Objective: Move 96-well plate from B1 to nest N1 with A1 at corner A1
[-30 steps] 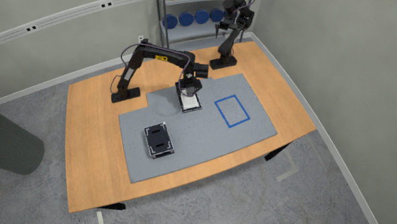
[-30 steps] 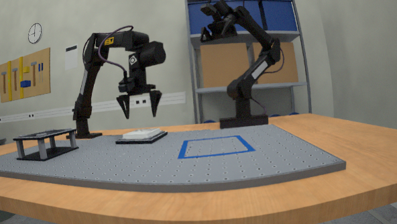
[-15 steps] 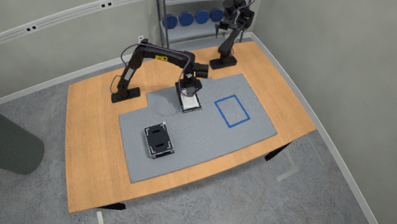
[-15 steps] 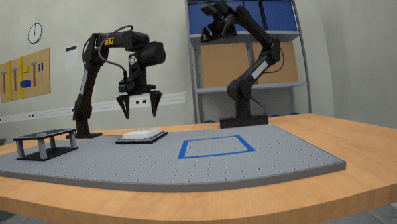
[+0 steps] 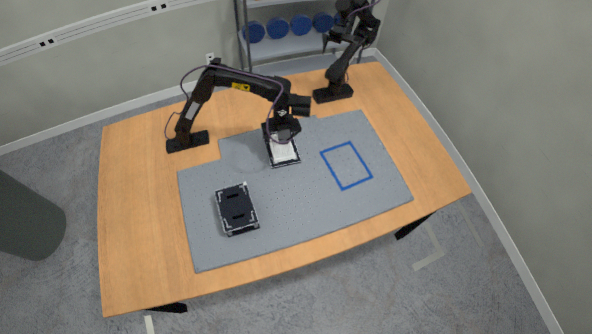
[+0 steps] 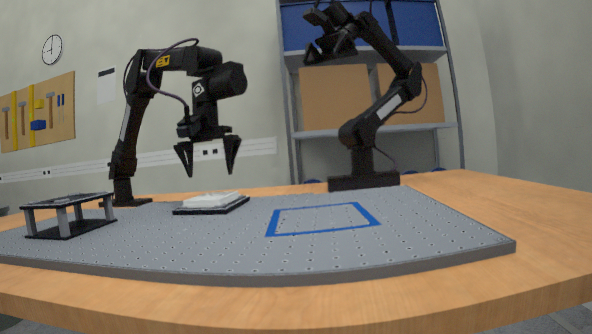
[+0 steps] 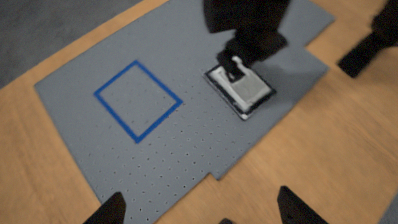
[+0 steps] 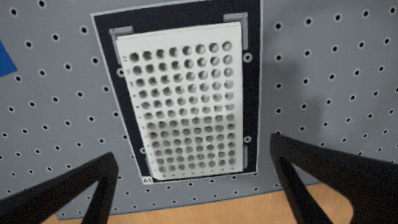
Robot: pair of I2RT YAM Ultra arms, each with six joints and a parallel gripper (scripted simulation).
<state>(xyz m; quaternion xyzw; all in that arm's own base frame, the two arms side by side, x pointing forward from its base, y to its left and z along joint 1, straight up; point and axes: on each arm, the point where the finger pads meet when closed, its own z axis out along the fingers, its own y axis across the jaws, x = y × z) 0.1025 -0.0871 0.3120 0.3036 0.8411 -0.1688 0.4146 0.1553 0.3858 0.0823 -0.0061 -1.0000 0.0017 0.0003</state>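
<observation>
My right gripper is now 60 mm above the white 96-well plate.
</observation>
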